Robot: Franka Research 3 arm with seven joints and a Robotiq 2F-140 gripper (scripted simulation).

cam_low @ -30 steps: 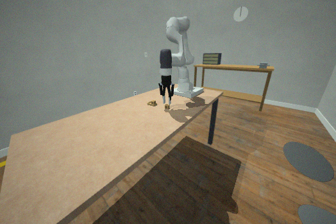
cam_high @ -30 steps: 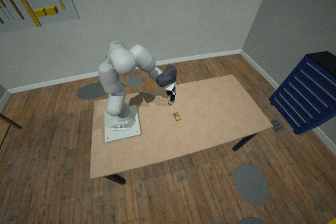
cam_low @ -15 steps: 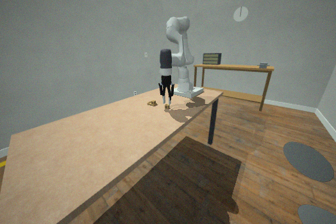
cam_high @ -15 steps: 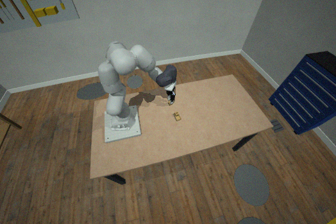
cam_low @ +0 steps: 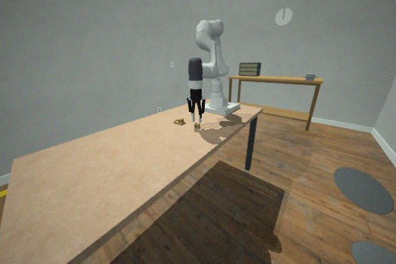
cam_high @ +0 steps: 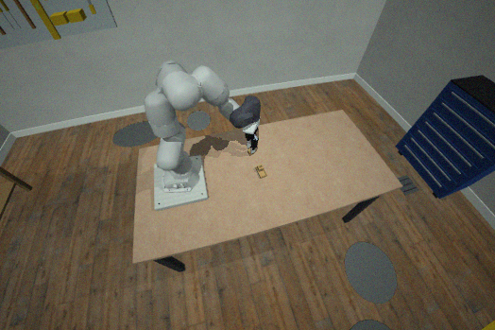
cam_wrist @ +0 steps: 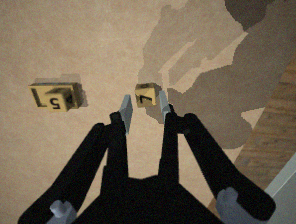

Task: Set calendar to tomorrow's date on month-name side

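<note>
My hand is 6 cm above the wooden digit cube. The rest, counted from my hand: wooden tray 3 cm ahead, 16 cm to the right, 6 cm below.
</note>
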